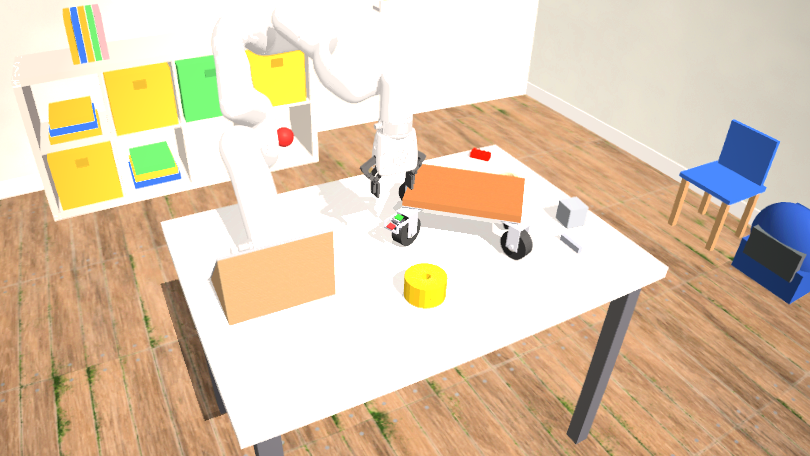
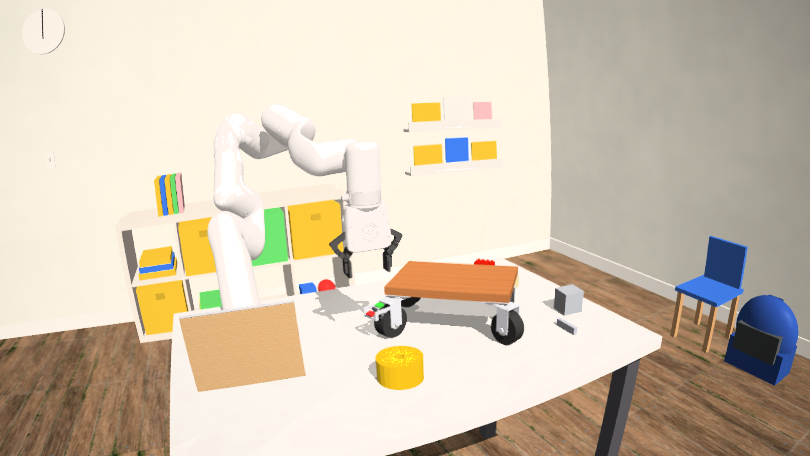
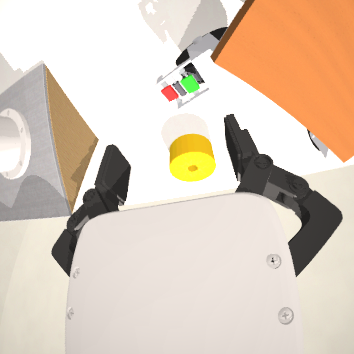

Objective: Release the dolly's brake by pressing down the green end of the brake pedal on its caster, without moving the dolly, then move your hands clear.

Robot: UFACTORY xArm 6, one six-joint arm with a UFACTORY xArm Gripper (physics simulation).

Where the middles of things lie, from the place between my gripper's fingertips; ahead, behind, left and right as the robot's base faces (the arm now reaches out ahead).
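The silver caster bracket (image 2: pixel 394 301) is 10 mm to the left of my hand, 50 mm ahead of it and 130 mm below it. Measured from my hand as well, the dolly (image 1: pixel 500 197) is 120 mm below, 200 mm ahead and 10 mm to the right. I find the yellow cylinder (image 2: pixel 400 367) 180 mm to the right of my hand, 30 mm behind it and 150 mm below it, while the grey cube (image 1: pixel 571 212) is 510 mm ahead of my hand, and also 150 mm to the right of it and 150 mm below it.
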